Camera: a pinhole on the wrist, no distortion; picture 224 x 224 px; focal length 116.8 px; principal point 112.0 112.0 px. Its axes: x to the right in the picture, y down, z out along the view. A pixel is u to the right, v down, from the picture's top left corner.
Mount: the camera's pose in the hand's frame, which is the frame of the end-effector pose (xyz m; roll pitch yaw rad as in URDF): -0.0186 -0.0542 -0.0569 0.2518 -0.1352 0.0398
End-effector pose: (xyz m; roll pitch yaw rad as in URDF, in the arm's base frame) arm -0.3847 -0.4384 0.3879 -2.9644 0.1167 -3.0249
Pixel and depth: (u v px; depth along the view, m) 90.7 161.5 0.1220
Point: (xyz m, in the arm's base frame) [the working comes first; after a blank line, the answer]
In the camera's frame: -0.0222 0.0517 0.1220

-0.3136 -0.4783 0.3327
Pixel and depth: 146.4 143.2 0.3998
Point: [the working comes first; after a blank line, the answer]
In the camera's frame: 0.1177 0.1068 0.3998

-0.3721 -0.5499 0.0306
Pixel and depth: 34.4 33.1 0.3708
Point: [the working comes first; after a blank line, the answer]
In the camera's frame: -0.2464 -0.2505 0.3708

-0.0344 -0.8302 0.2923
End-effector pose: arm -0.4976 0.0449 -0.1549 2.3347 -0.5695 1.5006
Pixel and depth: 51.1 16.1 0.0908
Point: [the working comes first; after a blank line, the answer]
In the camera's frame: -0.0473 -0.0746 0.0908

-0.5979 0.0530 -0.2883
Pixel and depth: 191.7 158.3 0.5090
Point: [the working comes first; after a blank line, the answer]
In the camera's frame: 0.3473 0.2018 0.5090

-0.0719 0.4132 -0.3129
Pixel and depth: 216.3 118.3 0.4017
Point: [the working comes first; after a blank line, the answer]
In the camera's frame: 0.3587 0.0217 0.4017

-0.2756 0.4615 -0.2968
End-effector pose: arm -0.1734 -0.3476 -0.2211 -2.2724 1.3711 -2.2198
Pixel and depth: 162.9 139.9 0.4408
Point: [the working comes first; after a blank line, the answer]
In the camera's frame: 0.1921 0.1053 0.4408

0.2310 -0.4036 -0.3747
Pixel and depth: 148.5 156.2 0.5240
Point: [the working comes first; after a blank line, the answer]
In the camera's frame: 0.1638 0.1983 0.5240

0.3303 -0.3256 -0.3537
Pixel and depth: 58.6 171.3 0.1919
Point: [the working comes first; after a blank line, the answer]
In the camera's frame: -0.0877 0.0974 0.1919

-0.0182 -0.3324 -0.1042
